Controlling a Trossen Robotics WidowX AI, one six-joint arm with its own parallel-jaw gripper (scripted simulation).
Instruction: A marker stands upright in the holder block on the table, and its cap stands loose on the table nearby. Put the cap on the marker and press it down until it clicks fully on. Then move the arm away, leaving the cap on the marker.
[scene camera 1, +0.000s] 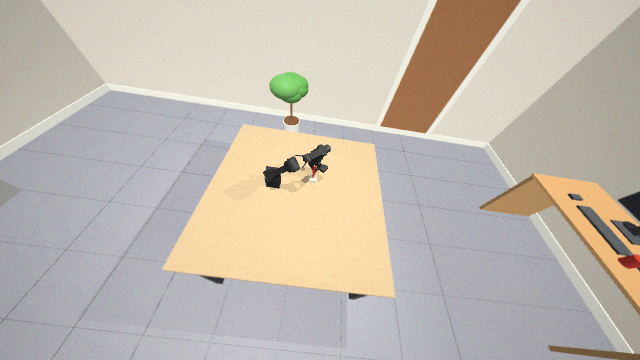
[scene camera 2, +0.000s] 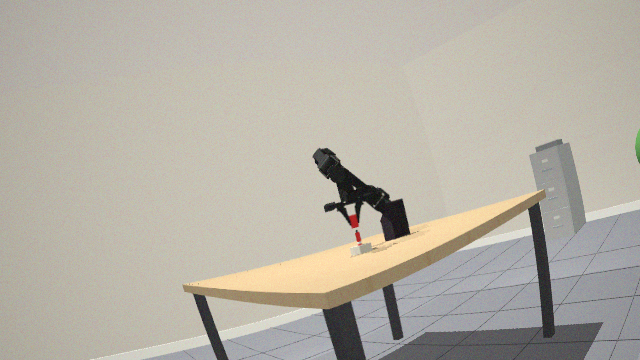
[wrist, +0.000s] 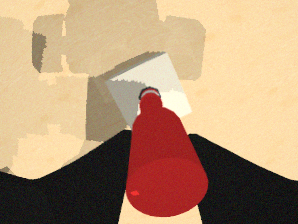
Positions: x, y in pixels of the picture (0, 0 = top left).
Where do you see my gripper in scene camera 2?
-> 354, 224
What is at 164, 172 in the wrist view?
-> A red cap.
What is my gripper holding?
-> A red cap.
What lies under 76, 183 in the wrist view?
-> My gripper.
